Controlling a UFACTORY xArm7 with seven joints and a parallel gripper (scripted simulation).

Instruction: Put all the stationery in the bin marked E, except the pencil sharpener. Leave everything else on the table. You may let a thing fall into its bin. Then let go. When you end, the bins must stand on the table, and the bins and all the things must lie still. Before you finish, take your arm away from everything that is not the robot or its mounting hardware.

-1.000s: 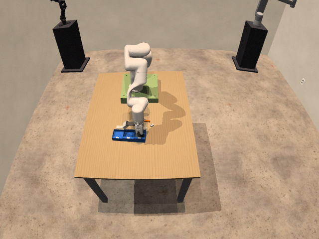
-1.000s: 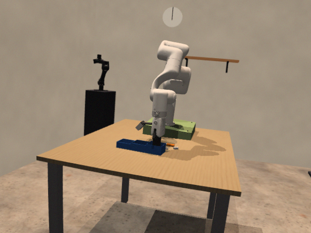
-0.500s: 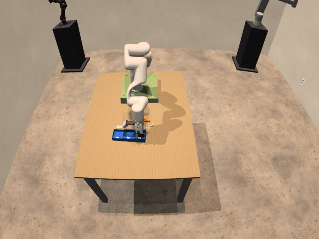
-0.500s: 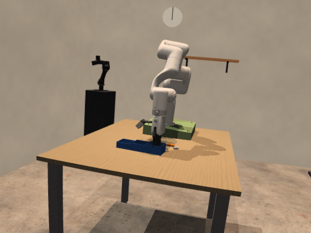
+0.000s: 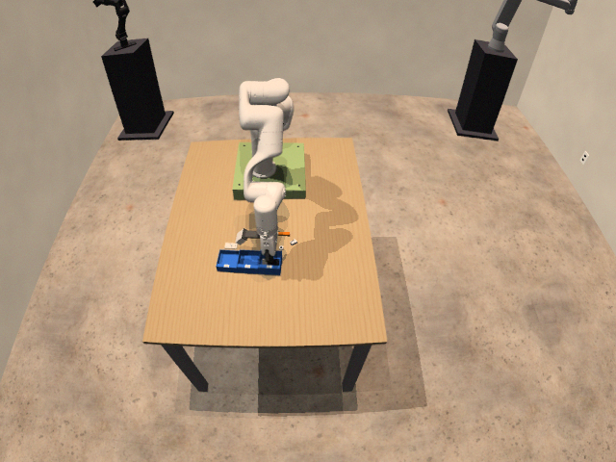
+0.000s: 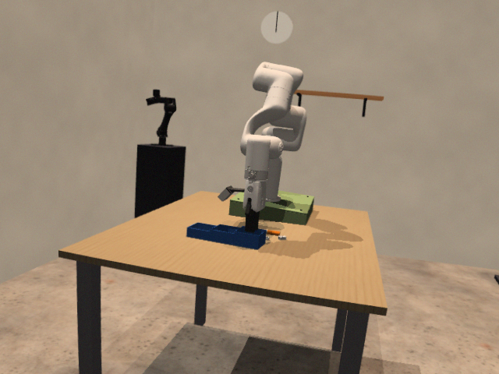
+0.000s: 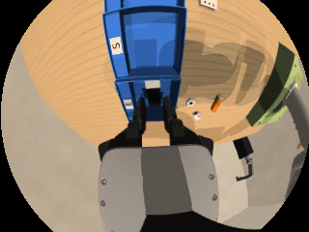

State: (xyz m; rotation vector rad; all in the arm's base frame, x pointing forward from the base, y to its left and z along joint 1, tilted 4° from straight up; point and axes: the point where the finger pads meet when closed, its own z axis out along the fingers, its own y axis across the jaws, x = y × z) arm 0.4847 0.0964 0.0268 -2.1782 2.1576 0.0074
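Right now my hand is 50 mm above the black item and 10 mm to the left of it. Also, from my hand: orange stick: 150 mm behind, 60 mm below, 30 mm to the left; blue bin tray: 80 mm to the right, 40 mm below, 10 mm ahead; white flat piece: 180 mm to the right, 70 mm behind, 60 mm below.
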